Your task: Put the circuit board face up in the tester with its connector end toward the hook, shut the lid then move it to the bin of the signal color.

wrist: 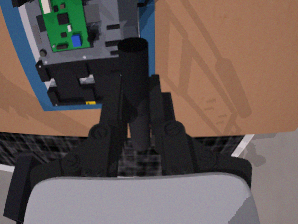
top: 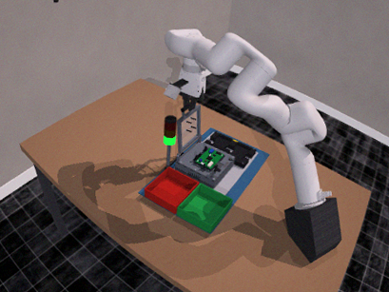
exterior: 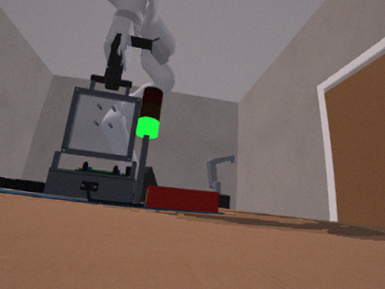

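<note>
My hand is 200 mm above the green circuit board, 120 mm past it and 30 mm to the right of it. Also, from my hand: tester lid (90 mm below, 10 mm behind); then black latch block (190 mm below, 170 mm behind, 100 mm to the left); then tester plate (210 mm below, 110 mm behind, 30 mm to the left).
</note>
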